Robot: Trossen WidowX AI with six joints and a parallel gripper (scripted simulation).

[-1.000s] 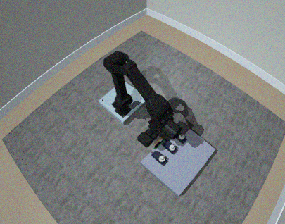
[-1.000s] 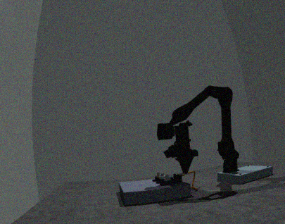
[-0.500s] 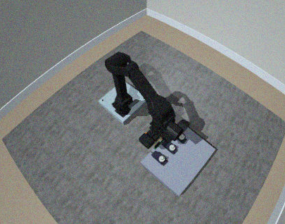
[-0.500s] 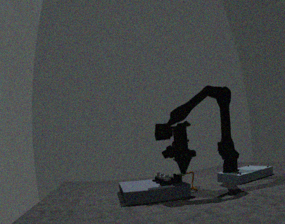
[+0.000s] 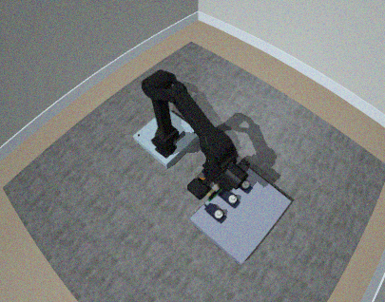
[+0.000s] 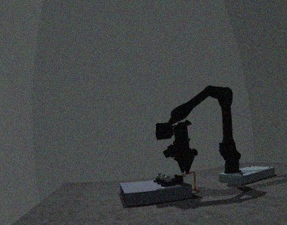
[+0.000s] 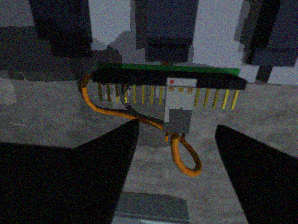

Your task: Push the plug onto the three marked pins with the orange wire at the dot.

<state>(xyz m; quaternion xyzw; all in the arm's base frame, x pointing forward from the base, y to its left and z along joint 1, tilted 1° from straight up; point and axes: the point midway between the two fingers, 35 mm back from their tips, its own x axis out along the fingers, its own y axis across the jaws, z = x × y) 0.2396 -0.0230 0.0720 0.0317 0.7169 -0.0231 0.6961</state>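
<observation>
The red dot is 3 cm ahead of my gripper tip. Also, from my gripper tip: pale grey holder plate (19 cm ahead, 5 cm below, 1 cm to the right).
</observation>
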